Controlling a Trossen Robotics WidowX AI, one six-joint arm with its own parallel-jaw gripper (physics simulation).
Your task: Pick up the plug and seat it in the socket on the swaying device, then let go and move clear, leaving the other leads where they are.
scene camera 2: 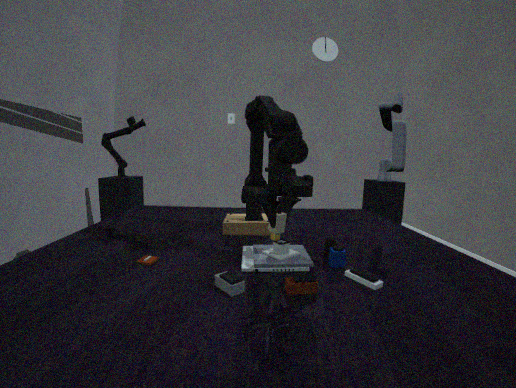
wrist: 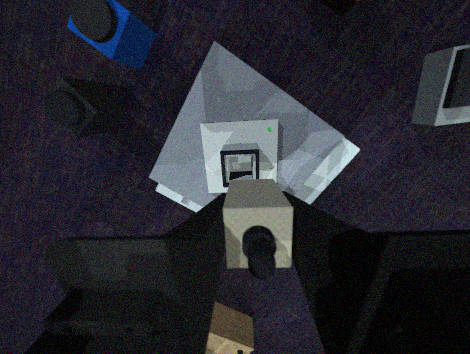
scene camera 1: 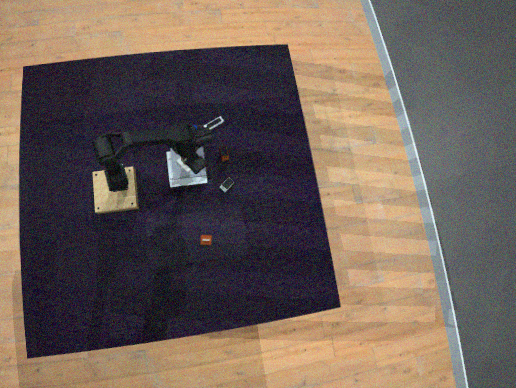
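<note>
My gripper (scene camera 2: pixel 279 214) (wrist: pixel 253 198) is shut on the plug (scene camera 2: pixel 281 223) (wrist: pixel 235 240), a beige block with a black cable stub on its top and a yellowish lower end. The device is a grey-white plate (scene camera 1: pixel 192 179) (scene camera 2: pixel 301 255) (wrist: pixel 240 85) on a pale base. It carries a small raised white block with the black-rimmed square socket (scene camera 2: pixel 281 244) (wrist: pixel 223 169). In the second scene view the plug's lower end is close above the socket. In the wrist view the socket opening shows partly, beyond the plug. Whether they touch is unclear.
A blue block (scene camera 2: pixel 337 257) (wrist: pixel 135 42) and a dark block (wrist: pixel 70 107) stand beside the device. A grey block (scene camera 1: pixel 227 184) (scene camera 2: pixel 229 283) (wrist: pixel 432 90), an orange block (scene camera 1: pixel 225 155) (scene camera 2: pixel 301 286) and a long white piece (scene camera 1: pixel 215 122) (scene camera 2: pixel 364 279) lie around it. A flat orange piece (scene camera 1: pixel 206 240) (scene camera 2: pixel 148 260) lies farther off.
</note>
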